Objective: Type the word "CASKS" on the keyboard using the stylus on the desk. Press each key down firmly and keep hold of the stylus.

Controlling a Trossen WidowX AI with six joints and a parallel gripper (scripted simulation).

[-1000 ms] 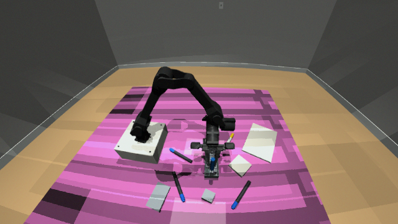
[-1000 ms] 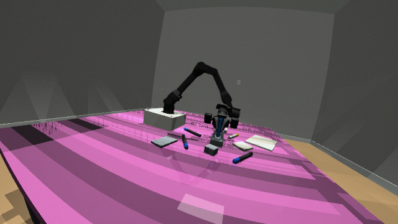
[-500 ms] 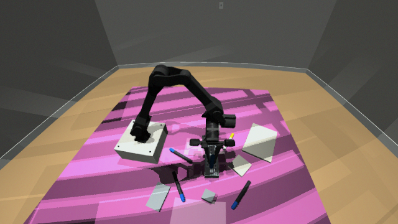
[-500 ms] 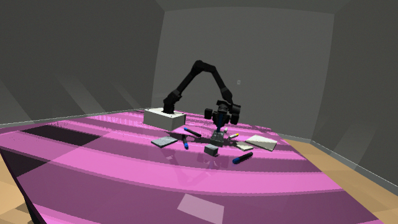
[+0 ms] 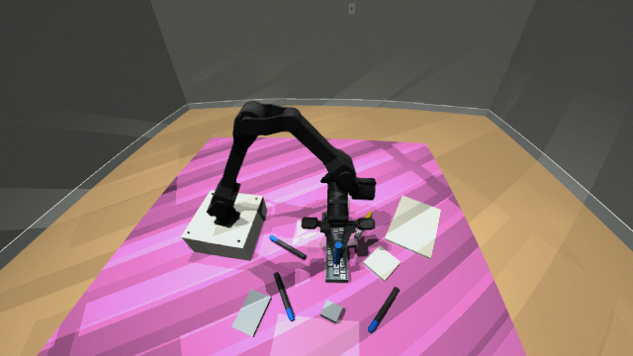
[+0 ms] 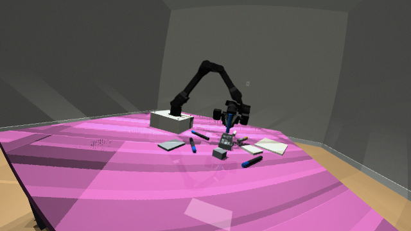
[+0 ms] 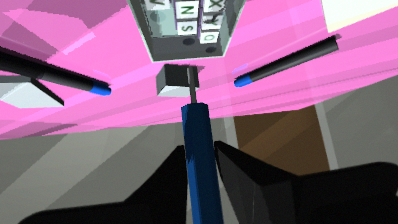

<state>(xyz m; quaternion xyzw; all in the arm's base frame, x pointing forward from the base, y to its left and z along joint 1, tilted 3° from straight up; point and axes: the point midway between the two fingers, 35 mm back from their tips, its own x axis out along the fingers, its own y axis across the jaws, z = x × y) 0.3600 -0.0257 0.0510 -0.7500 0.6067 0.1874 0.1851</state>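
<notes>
Right now my gripper tip is 10 mm short of the grey block, 110 mm to the left of it and 90 mm above it. The rest, counted from my gripper tip: stylus tip 50 mm below; blue stylus 20 mm below; white-and-yellow marker 70 mm ahead, 200 mm to the left, 100 mm below.
</notes>
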